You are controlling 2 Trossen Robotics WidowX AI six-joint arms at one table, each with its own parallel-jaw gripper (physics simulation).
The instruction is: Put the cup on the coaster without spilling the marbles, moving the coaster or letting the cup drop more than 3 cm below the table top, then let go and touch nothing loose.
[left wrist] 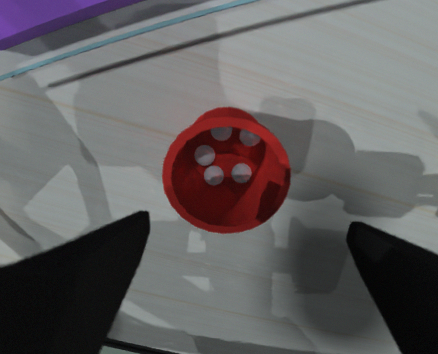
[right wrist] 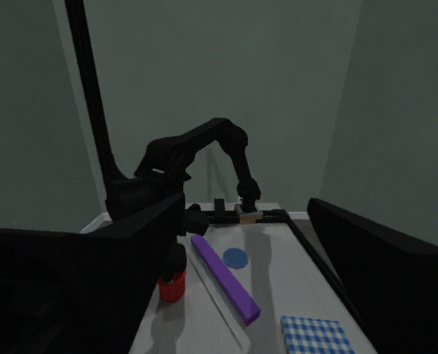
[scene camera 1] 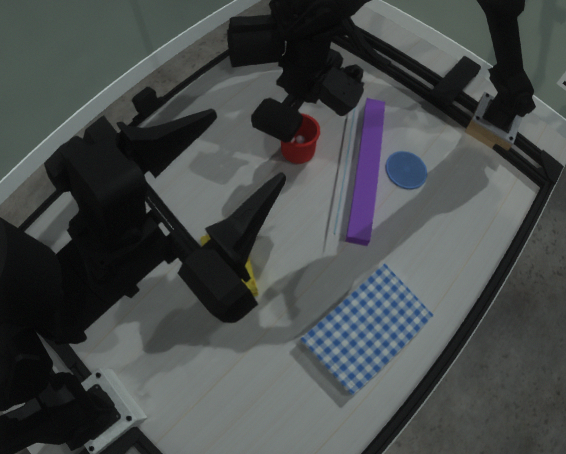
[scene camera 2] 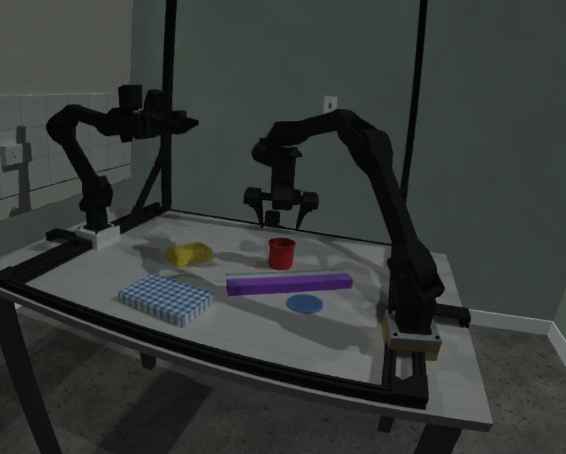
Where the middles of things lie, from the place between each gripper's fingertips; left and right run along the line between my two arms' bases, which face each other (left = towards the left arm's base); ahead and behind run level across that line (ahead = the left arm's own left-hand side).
I see the yellow sponge (scene camera 2: 187, 254) 50 mm behind my right hand, 40 mm to the right of it and 360 mm below it. Round my right hand: red cup (scene camera 1: 294, 152) (160 mm behind, 190 mm to the left, 340 mm below); long purple bar (scene camera 2: 330, 279) (70 mm behind, 260 mm to the left, 360 mm below); blue checked block (scene camera 2: 178, 303) (170 mm ahead, 70 mm to the left, 360 mm below).
Now: left hand 70 mm above the red cup and 10 mm to the right of it. Round my left hand: long purple bar: 90 mm below, 90 mm ahead, 80 mm to the left; then yellow sponge: 220 mm to the right, 110 mm ahead, 90 mm below; then blue coaster (scene camera 1: 405, 169): 150 mm to the left, 150 mm ahead, 100 mm below.
